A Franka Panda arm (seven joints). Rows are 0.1 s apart.
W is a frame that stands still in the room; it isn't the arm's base.
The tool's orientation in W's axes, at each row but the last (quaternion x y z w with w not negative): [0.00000, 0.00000, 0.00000, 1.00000]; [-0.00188, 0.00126, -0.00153, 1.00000]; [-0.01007, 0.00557, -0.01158, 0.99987]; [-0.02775, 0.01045, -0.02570, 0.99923]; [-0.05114, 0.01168, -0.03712, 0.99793]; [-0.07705, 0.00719, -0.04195, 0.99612]
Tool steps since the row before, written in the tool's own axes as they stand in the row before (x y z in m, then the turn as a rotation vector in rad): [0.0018, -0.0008, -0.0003, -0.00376, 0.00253, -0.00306]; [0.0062, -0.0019, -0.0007, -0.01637, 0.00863, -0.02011]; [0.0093, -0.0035, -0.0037, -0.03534, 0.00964, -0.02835]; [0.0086, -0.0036, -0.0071, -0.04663, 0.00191, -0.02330]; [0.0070, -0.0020, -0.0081, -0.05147, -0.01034, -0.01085]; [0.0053, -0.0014, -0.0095, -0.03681, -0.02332, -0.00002]
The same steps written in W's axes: [0.0018, -0.0008, -0.0003, -0.00376, 0.00253, -0.00306]; [0.0062, -0.0019, -0.0007, -0.01639, 0.00860, -0.02010]; [0.0092, -0.0038, -0.0037, -0.03543, 0.00989, -0.02815]; [0.0082, -0.0044, -0.0071, -0.04698, 0.00305, -0.02246]; [0.0066, -0.0033, -0.0080, -0.05236, -0.00748, -0.00872]; [0.0050, -0.0033, -0.0092, -0.03860, -0.01985, 0.00386]
